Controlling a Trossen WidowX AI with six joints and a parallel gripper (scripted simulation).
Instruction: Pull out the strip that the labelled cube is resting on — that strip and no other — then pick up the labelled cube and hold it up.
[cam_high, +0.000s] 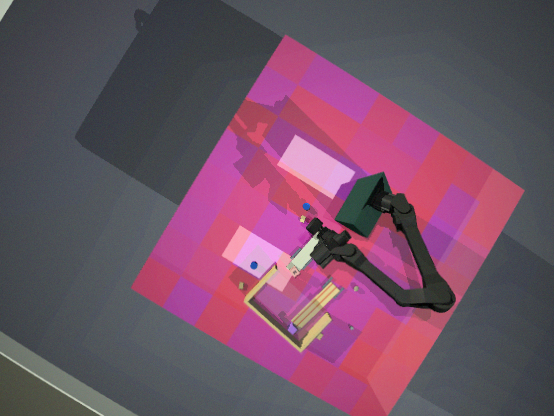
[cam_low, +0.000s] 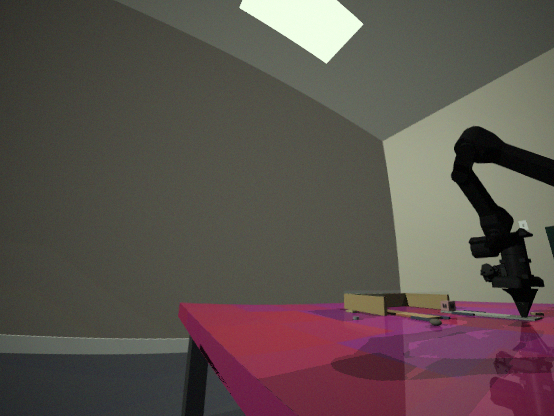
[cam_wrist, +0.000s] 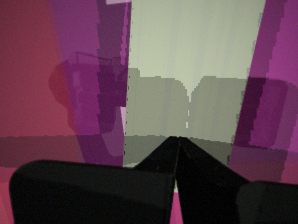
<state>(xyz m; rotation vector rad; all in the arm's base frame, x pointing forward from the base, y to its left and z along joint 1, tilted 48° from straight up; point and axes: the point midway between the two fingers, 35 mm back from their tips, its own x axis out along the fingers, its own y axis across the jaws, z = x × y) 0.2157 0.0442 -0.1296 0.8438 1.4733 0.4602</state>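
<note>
My gripper tip is now 9 cm short of the grey-green strip and 2 cm to the left of it. The rest, counted from my gripper tip: labelled cube 19 cm ahead, 4 cm to the right, 2 cm above.
</note>
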